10 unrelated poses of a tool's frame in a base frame.
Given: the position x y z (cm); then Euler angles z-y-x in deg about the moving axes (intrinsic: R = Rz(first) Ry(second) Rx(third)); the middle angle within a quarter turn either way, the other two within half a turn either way.
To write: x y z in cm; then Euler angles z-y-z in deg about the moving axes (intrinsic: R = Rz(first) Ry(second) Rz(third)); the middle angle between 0 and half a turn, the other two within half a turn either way. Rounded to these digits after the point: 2 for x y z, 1 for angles.
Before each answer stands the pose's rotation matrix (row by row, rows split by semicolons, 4 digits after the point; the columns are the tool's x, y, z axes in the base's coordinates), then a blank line. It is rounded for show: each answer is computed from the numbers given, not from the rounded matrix.
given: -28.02 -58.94 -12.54 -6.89 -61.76 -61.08
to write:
0.4697 0.8236 -0.3179; -0.0568 0.3876 0.9201; 0.8810 -0.4142 0.2288

-28.02 -58.94 -12.54 109.1 76.8 -154.8
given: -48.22 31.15 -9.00 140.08 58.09 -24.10
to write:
-0.4054 -0.3199 -0.8563; 0.3392 -0.9225 0.1841; -0.8489 -0.2158 0.4825

-48.22 31.15 -9.00 167.9 61.2 -14.3
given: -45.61 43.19 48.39 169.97 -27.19 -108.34
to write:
-0.8759 -0.3723 -0.3069; 0.1549 0.3854 -0.9097; 0.4569 -0.8443 -0.2799

-45.61 43.19 48.39 -108.6 106.3 -118.4
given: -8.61 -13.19 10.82 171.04 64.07 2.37
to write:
-0.4319 -0.1923 -0.8812; 0.0681 -0.9812 0.1808; -0.8993 0.0181 0.4369

-8.61 -13.19 10.82 168.4 64.1 1.2
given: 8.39 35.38 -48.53 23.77 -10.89 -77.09
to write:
0.8987 0.0785 -0.4315; 0.3958 0.2787 0.8750; 0.1889 -0.9572 0.2194

8.39 35.38 -48.53 116.2 77.3 -101.2
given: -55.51 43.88 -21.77 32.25 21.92 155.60
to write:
0.7846 0.6164 -0.0671; 0.4950 -0.6879 -0.5308; -0.3733 0.3832 -0.8448

-55.51 43.88 -21.77 -97.2 147.7 45.8
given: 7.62 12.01 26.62 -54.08 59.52 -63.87
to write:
0.2976 -0.0973 0.9497; -0.4108 0.8850 0.2193; -0.8618 -0.4554 0.2234

7.62 12.01 26.62 13.0 77.1 -27.9
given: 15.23 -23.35 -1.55 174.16 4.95 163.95
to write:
-0.9911 0.0741 0.1106; 0.1014 0.9585 0.2666; -0.0863 0.2754 -0.9574

15.23 -23.35 -1.55 67.5 163.2 72.6
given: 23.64 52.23 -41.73 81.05 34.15 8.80
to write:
0.1287 -0.9628 0.2374; 0.8175 0.2386 0.5242; -0.5614 0.1266 0.8178

23.64 52.23 -41.73 65.6 35.1 12.7
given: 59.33 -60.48 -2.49 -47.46 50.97 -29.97
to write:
0.4258 0.3759 0.8231; -0.4640 0.8716 -0.1581; -0.7768 -0.3146 0.5455

59.33 -60.48 -2.49 -10.9 56.9 -22.0
